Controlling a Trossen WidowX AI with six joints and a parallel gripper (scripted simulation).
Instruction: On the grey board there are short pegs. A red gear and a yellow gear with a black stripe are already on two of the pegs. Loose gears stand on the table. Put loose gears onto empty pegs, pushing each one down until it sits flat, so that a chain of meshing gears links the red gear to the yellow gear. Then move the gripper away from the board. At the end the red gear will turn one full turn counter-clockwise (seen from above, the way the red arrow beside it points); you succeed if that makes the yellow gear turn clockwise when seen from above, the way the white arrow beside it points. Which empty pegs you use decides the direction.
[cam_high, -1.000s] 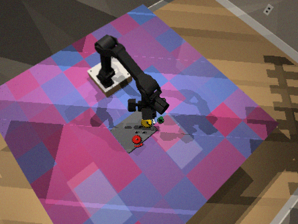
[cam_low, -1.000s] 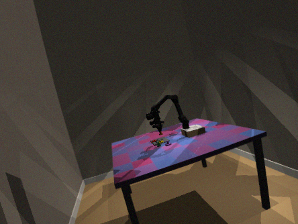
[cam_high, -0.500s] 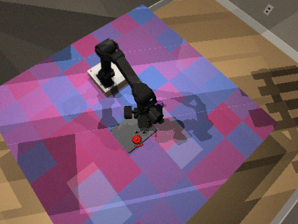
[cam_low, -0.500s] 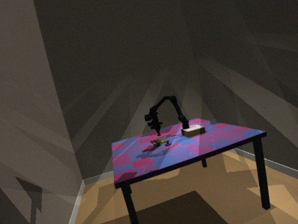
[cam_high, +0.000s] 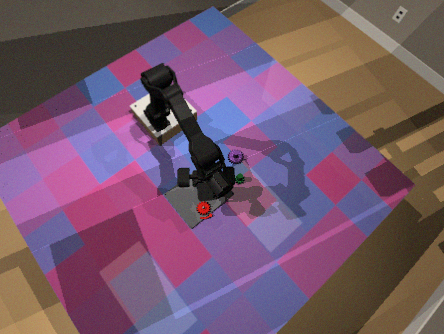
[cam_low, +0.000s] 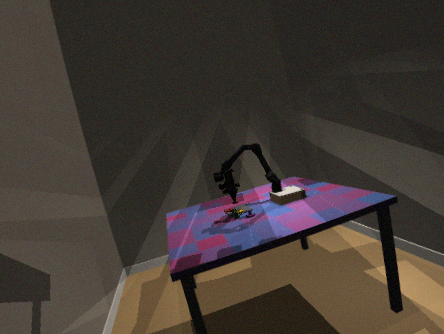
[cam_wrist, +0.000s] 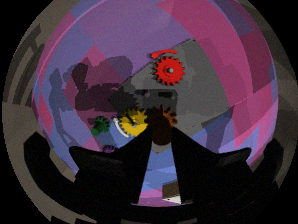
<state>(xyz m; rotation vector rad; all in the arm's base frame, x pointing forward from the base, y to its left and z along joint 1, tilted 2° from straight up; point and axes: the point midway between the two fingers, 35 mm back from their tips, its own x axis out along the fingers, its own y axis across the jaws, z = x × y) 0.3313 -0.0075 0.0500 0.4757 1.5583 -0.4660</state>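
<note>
Now: gripper tip 90 mm above the grey board, 30 mm to the left of it and 10 mm past it. The rest, counted from my gripper tip: yellow gear: 80 mm below, 60 mm to the left; green gear: 140 mm to the left, 80 mm below, 30 mm ahead; orange gear: 10 mm below.
</note>
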